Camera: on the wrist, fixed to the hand. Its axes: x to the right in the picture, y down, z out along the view.
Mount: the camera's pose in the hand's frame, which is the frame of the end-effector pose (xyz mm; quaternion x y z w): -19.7 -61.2 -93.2 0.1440 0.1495 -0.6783 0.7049
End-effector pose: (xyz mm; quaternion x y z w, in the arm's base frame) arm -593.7 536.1 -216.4 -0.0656 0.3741 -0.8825 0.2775
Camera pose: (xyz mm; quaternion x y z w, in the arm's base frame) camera -634.3 639.5 -238.3 0.1281 -0.1336 0.8739 0.4494
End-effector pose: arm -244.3 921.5 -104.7 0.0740 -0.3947 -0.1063 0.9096
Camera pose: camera -197.3 872.0 -195.0 0.4668 -0.1074 -0.6240 0.6174
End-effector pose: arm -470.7 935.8 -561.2 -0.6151 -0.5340 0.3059 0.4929
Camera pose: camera -413.1 887.4 -476.6 -0.0461 -0.6759 -0.1338 0.7233
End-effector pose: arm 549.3 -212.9 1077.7 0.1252 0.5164 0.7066 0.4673
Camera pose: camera 530.8 -283.7 991.3 -0.3004 0.6205 0.1255 0.7134
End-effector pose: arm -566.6 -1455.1 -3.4 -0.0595 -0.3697 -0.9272 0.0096
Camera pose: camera -560.4 -1475.2 -114.7 -0.3488 0.4330 0.6157 0.5583
